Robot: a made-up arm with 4 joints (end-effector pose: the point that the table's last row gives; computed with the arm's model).
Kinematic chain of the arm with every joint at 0, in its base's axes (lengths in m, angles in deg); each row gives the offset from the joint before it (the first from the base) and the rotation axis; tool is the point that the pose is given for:
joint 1: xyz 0 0 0.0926 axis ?
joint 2: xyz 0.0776 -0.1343 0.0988 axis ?
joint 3: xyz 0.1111 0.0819 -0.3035 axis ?
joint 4: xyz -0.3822 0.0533 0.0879 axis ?
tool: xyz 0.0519 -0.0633 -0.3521
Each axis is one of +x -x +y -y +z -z.
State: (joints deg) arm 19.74 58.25 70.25 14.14
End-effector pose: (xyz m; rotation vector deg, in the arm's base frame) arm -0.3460 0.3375 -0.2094 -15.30 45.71 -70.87
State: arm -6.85 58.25 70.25 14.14
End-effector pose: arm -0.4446 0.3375 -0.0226 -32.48 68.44 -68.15
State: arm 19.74 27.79 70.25 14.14
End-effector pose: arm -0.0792 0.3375 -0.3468 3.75 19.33 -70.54
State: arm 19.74 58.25 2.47 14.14
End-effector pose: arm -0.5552 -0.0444 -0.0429 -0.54 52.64 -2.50
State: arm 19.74 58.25 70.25 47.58
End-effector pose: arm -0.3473 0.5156 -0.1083 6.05 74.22 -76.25
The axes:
joint 1: -y
joint 2: +y
joint 3: -z
joint 4: +y

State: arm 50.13 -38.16 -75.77 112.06
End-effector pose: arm 0.1036 -0.7605 0.1534 -75.05 20.18 -13.47
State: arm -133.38 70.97 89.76 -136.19
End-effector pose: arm -0.1036 0.1235 -0.0581 -15.93 53.02 92.88
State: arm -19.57 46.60 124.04 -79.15
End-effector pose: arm -0.0574 -0.0247 -0.0413 -118.56 -7.46 -37.02
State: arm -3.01 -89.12 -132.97 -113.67
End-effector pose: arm 0.1211 -0.1045 0.3583 -37.69 67.82 -153.66
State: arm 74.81 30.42 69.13 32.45
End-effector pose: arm 0.2416 0.4368 -0.2531 43.03 -10.45 -54.25
